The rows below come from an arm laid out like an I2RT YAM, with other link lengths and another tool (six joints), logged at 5 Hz.
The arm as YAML. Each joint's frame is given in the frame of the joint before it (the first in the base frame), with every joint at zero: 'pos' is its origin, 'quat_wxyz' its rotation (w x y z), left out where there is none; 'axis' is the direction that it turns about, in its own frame. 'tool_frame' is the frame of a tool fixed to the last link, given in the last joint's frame.
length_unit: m
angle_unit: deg
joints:
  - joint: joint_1
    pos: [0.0, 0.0, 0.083]
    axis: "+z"
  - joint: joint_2
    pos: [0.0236, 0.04, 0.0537]
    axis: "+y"
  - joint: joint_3
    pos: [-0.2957, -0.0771, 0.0]
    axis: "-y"
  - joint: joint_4
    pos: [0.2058, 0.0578, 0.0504]
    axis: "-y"
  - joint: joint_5
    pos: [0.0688, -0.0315, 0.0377]
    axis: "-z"
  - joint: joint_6
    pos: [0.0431, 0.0, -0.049]
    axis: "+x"
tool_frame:
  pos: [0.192, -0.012, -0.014]
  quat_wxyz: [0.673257, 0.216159, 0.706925, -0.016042]
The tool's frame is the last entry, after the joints.
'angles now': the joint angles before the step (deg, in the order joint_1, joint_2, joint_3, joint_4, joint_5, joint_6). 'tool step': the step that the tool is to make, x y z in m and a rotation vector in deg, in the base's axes. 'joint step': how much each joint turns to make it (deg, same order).
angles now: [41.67 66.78 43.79 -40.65 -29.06 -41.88]
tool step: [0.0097 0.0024 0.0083 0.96 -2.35 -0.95]
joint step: [-0.09 -1.00 0.83 0.76 1.15 0.43]
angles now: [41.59 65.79 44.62 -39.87 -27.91 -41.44]
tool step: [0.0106 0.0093 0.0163 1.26 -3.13 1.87]
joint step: [0.08 0.70 3.40 -0.64 0.09 -2.40]
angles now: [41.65 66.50 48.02 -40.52 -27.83 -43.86]
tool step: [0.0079 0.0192 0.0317 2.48 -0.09 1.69]
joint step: [0.03 2.87 8.03 -3.71 -2.40 -0.54]
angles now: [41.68 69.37 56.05 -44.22 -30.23 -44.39]
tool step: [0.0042 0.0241 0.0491 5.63 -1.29 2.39]
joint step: [0.08 1.34 8.99 -2.92 -4.06 0.02]
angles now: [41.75 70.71 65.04 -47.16 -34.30 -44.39]
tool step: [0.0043 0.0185 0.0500 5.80 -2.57 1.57]
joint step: [0.12 0.48 7.87 -1.19 -2.93 0.71]
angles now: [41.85 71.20 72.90 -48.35 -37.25 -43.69]
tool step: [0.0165 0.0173 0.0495 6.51 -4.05 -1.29]
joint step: [0.04 0.21 5.52 3.95 -0.45 3.13]
